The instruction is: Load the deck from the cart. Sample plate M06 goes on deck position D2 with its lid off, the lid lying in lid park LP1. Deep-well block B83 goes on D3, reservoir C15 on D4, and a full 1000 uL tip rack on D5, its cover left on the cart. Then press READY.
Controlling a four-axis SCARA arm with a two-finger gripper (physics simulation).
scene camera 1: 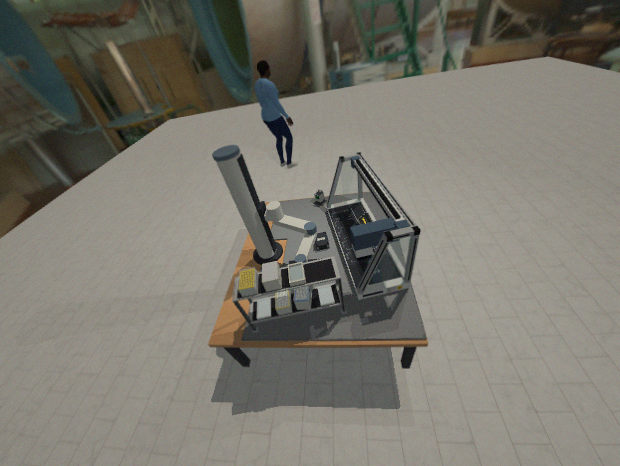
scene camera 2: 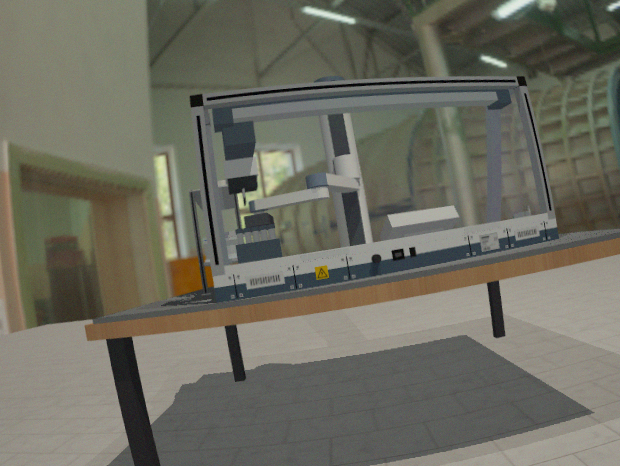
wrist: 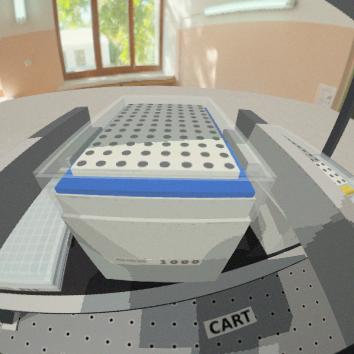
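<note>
In the wrist view a tip rack marked 1000 [wrist: 160,235] [scene camera 1: 302,297], with a blue band and a white perforated top, stands on the lower shelf of the cart [wrist: 100,303]. A clear cover [wrist: 262,177] surrounds its top. My gripper [wrist: 161,118] is shut on the cover, one finger against each long side; whether the cover is raised cannot be told. In scene camera 1 the cart holds a white block [scene camera 1: 270,275] and a pale-framed item [scene camera 1: 296,273] on its upper shelf. Labels M06, B83 and C15 are not readable. The deck [scene camera 1: 341,240] lies inside the framed machine.
On the lower shelf a pale plate [wrist: 32,250] [scene camera 1: 326,295] and a yellow-banded tip rack [scene camera 1: 282,300] flank the blue one. Another yellow rack [scene camera 1: 247,280] stands above. A dark device [scene camera 1: 321,240] sits between arm and deck. A blue gantry head [scene camera 1: 373,233] hangs over the deck. A person [scene camera 1: 270,102] stands behind the table.
</note>
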